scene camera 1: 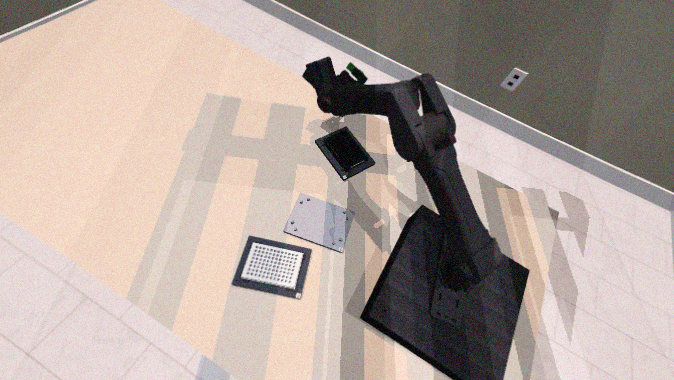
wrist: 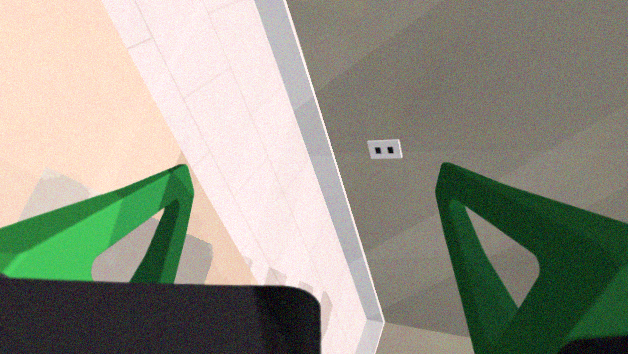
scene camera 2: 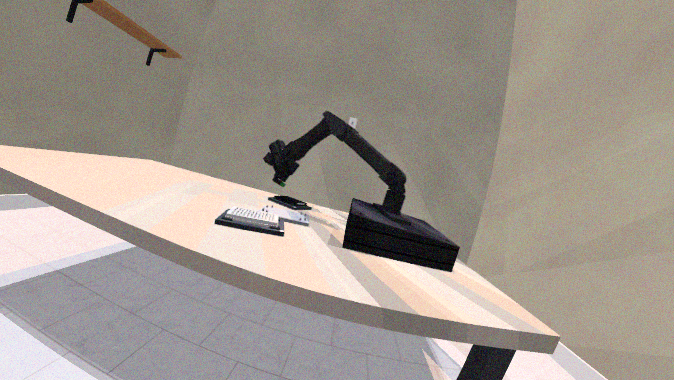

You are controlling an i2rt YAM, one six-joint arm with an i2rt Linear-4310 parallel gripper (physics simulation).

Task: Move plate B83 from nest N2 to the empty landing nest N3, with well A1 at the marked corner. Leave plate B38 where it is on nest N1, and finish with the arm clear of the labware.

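Observation:
My gripper [scene camera 1: 354,72] [scene camera 2: 281,181] [wrist: 314,177] is open and empty, its green fingers wide apart. It hangs above the table, past the black plate in scene camera 1, and no plate shows in the wrist view. A black plate [scene camera 1: 346,148] [scene camera 2: 292,201] sits on a dark nest [scene camera 1: 358,168]. A white 96-well plate [scene camera 1: 273,265] [scene camera 2: 253,215] sits on another dark nest [scene camera 1: 242,271] [scene camera 2: 240,226]. The empty light grey nest [scene camera 1: 320,220] [scene camera 2: 296,217] lies between them, with small pins and a pale marked corner. I cannot read the labels B83, B38 or the nest numbers.
The arm stands on a black base block [scene camera 1: 400,300] [scene camera 2: 400,245] beside the nests. The wooden table [scene camera 1: 125,125] [scene camera 2: 175,235] ends near a wall that has a socket [scene camera 1: 514,79] [scene camera 2: 353,122] [wrist: 385,149]. A wall shelf [scene camera 2: 130,27] hangs at the upper left in scene camera 2.

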